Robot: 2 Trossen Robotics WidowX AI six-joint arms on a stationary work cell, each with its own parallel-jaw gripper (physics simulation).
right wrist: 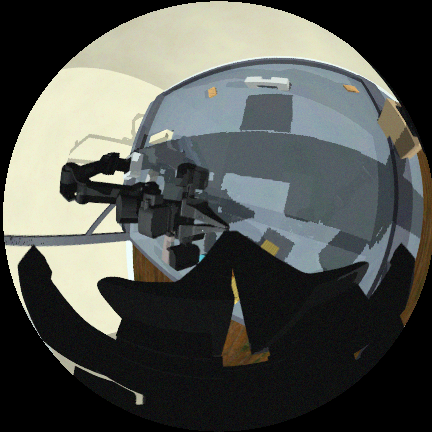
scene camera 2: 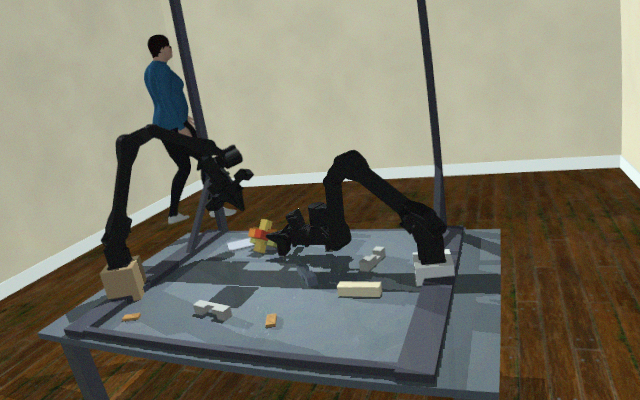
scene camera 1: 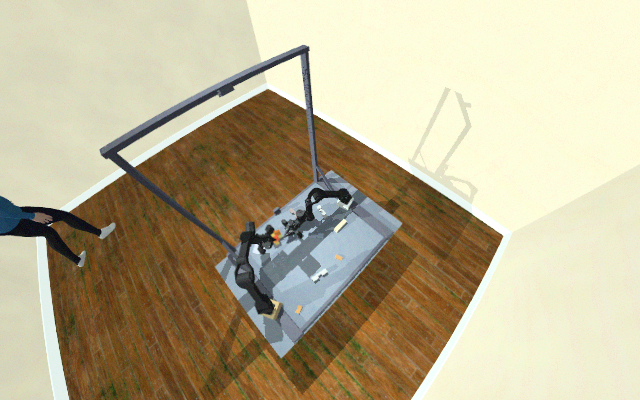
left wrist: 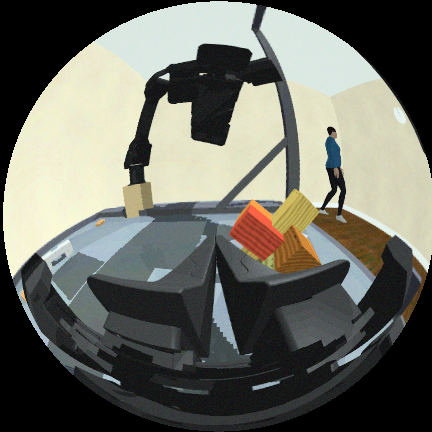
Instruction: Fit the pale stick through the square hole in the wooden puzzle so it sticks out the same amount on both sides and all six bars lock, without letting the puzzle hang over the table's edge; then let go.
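Frame: origin at the left arm's base, x back, y right, z up, level; centimetres.
Where they show: left gripper, fingertip midpoint: (right wrist: 227, 228) (scene camera 2: 266, 236) (scene camera 1: 283, 237) (left wrist: 214, 241); right gripper, fingertip midpoint: (right wrist: 229, 236) (scene camera 2: 243, 210) (scene camera 1: 276, 239) (left wrist: 195, 123); left arm's base, origin of the base link: (right wrist: 127, 165) (scene camera 2: 432, 258) (scene camera 1: 345, 200); right arm's base, origin of the base link: (scene camera 2: 120, 264) (scene camera 1: 268, 308) (left wrist: 137, 183).
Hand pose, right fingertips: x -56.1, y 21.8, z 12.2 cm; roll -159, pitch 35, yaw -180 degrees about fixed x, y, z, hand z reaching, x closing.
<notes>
Each offset is from my right fingertips to the centre of the thing. "spot": to the spot under its first point.
The wooden puzzle @[dx +4.1, dy +7.6, dz -12.8 cm] (scene camera 1: 276, 236) (scene camera 2: 259, 234), of red, orange and yellow bars, stands tilted near the table's far edge in scene camera 2. In the left wrist view its red bar end @[spot: dx +4.0, dy +4.5, dz -10.1 cm] (left wrist: 257, 231) is just beyond the fingertips. A plain cream bar @[dx +36.4, dy -28.3, dz -15.9 cm] (scene camera 1: 340, 226) (scene camera 2: 359, 289) (right wrist: 161, 136) lies apart on the table. I cannot tell whether a pale stick sits in the hole, or how far its ends stick out. My left gripper (scene camera 2: 268, 236) (left wrist: 214, 240) (right wrist: 227, 228) is shut and empty, its tips beside the puzzle. My right gripper (scene camera 2: 243, 208) (right wrist: 229, 236) is shut and empty, above and left of the puzzle.
A white piece @[dx -7.6, dy +14.5, dz -17.0 cm] (scene camera 2: 240, 244) lies left of the puzzle. A notched white bar @[dx -2.3, dy -34.0, dz -15.9 cm] (scene camera 2: 212, 310), a notched grey bar @[dx +39.5, dy -10.4, dz -15.9 cm] (scene camera 2: 372, 259), a dark blue-grey piece @[dx +20.6, dy -16.8, dz -15.9 cm] (scene camera 2: 307, 276) and two small orange blocks @[dx +15.0, dy -39.1, dz -16.9 cm] (scene camera 2: 270, 320) @[dx -27.2, dy -34.1, dz -16.9 cm] (scene camera 2: 131, 317) lie on the table. Frame posts (scene camera 2: 434, 115) rise behind.
</notes>
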